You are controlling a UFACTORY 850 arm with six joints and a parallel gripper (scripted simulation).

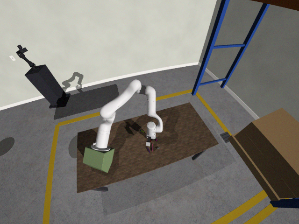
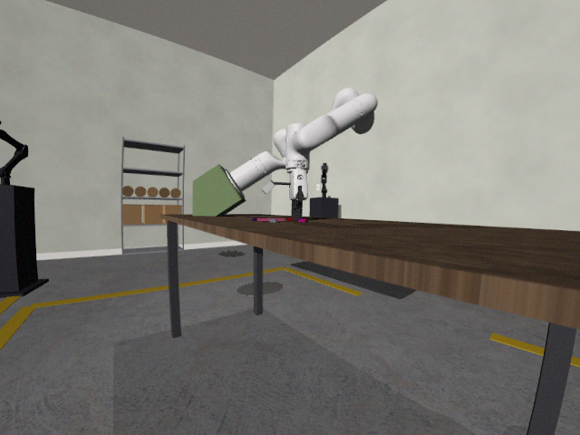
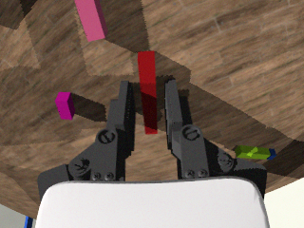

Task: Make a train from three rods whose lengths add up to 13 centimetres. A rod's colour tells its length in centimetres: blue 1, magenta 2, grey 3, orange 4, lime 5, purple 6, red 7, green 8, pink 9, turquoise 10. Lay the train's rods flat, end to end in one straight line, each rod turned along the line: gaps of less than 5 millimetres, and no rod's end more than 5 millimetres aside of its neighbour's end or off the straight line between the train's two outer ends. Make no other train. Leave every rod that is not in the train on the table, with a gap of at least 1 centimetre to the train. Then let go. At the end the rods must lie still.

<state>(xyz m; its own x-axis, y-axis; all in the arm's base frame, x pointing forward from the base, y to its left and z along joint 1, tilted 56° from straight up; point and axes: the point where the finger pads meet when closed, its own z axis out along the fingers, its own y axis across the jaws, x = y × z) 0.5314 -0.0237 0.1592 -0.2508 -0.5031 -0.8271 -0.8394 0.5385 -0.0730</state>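
Right now the red rod is 2 cm below my hand. The rest, counted from my hand: magenta rod 6 cm ahead, 2 cm to the right, 2 cm below; then pink rod 10 cm to the right, 2 cm below; then purple rod 12 cm to the right, 4 cm behind, 2 cm below.
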